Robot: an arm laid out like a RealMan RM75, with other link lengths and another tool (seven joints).
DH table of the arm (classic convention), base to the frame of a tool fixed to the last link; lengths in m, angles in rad. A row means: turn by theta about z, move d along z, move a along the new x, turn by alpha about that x. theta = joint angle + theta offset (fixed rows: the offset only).
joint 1: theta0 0; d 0.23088; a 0; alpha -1.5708
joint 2: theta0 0; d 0; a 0; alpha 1.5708
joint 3: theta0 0; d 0.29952; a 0; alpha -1.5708
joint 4: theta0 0; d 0; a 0; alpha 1.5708
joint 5: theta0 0; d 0.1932; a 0; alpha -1.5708
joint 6: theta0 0; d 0; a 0; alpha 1.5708
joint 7: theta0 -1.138; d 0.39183; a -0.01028; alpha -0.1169
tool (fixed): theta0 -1.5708; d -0.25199; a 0; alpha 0
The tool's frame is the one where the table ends.
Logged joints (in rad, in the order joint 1, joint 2, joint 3, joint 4, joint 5, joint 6, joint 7), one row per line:
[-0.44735 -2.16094 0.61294 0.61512 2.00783 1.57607 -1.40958]
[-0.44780 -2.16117 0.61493 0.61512 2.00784 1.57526 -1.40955]
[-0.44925 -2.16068 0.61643 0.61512 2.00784 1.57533 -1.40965]
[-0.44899 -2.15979 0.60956 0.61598 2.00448 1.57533 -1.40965]
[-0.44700 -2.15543 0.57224 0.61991 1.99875 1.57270 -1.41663]
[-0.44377 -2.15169 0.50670 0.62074 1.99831 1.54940 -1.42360]
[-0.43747 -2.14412 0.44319 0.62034 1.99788 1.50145 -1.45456]
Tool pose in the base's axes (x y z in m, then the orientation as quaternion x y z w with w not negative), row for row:
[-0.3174 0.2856 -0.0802 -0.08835 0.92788 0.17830 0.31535]
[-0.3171 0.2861 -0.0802 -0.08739 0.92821 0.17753 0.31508]
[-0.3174 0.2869 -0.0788 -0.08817 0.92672 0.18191 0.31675]
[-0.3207 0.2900 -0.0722 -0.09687 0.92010 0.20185 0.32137]
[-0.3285 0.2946 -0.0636 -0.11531 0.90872 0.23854 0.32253]
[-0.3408 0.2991 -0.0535 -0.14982 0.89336 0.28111 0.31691]
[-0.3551 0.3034 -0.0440 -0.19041 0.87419 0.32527 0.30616]
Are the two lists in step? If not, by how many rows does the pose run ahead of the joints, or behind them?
The pose runs 1 row ahead of the joints: the pose in row i belongs to the joints in row i + 1.
